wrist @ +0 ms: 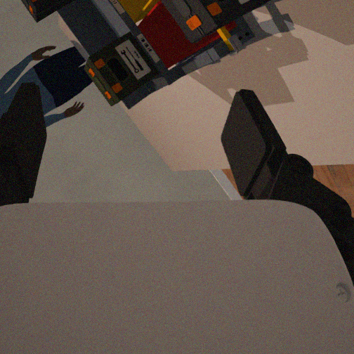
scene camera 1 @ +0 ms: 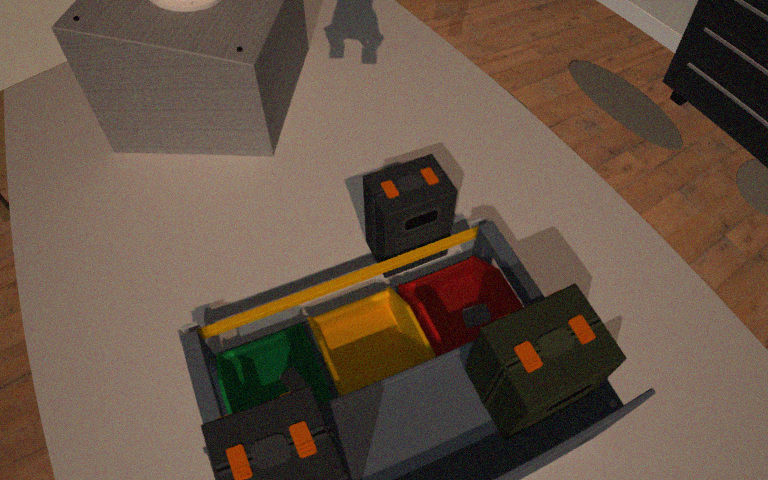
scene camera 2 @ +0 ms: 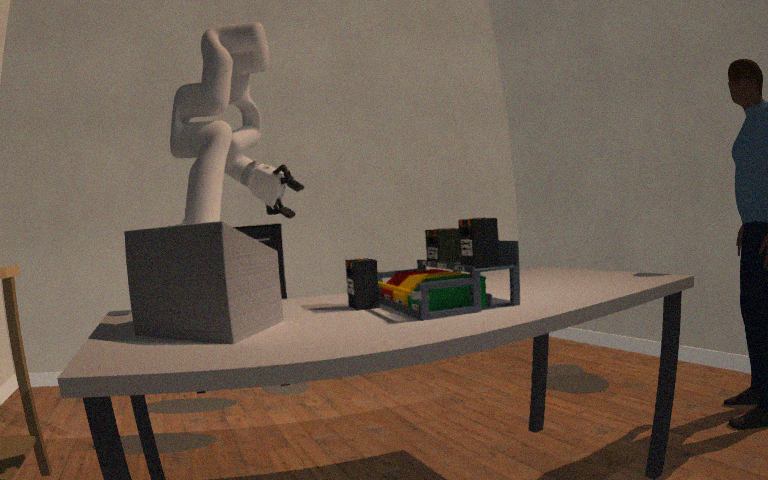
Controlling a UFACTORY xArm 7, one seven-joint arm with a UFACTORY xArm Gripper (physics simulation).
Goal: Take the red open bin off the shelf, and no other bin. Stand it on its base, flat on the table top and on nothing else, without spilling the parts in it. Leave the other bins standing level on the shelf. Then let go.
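Note:
The red open bin sits in the grey shelf, at the end of a row beside the yellow bin and the green bin. A dark grey part shows inside the red bin. A yellow bar runs across the shelf's front. My gripper is open and empty, high above the table between the robot's pedestal and the shelf, well apart from the red bin.
A black case stands on the table against the shelf's front, before the red bin. An olive case and another black case stand on the upper level. The grey pedestal stands behind.

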